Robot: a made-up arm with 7 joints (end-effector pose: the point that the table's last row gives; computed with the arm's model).
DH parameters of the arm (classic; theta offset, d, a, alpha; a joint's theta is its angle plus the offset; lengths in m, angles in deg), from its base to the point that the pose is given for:
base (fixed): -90 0.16 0 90
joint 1: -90 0.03 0.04 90
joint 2: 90 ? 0.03 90
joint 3: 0 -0.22 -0.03 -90
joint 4: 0 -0.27 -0.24 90
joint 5: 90 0.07 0.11 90
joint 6: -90 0.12 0.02 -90
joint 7: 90 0.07 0.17 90
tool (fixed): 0 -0.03 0 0
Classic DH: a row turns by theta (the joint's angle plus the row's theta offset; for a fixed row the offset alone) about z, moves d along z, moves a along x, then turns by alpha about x.
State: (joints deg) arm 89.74 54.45 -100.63 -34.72 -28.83 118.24 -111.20
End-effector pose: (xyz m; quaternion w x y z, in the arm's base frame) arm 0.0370 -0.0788 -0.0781 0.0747 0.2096 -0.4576 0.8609
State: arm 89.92 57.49 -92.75 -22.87 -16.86 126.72 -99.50
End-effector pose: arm 0.0167 -0.0723 -0.0952 0.1284 0.0487 -0.2684 0.9535
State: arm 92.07 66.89 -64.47 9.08 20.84 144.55 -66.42
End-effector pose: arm -0.0130 -0.2505 -0.0808 0.0162 -0.3068 0.4093 0.8591
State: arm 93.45 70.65 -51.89 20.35 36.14 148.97 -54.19
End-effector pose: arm -0.0403 -0.3268 0.0222 0.1194 0.3250 -0.6298 -0.6954
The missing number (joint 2, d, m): 0.07
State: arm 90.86 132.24 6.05 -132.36 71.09 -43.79 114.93
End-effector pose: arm 0.5318 -0.2998 0.0615 0.8409 -0.0333 0.3549 -0.4072
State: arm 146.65 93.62 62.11 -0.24 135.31 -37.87 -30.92
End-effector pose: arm 0.2418 0.4154 0.2425 0.8008 0.2869 0.4763 -0.2227
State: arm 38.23 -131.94 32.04 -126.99 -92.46 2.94 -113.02
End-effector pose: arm 0.0527 -0.4601 -0.0210 0.7923 0.5994 0.0509 -0.1014
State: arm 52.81 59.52 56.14 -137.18 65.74 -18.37 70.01
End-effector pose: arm 0.4233 0.4336 0.3232 0.8987 -0.3122 -0.3071 -0.0224
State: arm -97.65 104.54 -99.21 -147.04 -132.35 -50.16 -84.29
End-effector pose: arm 0.1617 0.4547 0.0850 0.3969 -0.5217 0.6580 0.3706
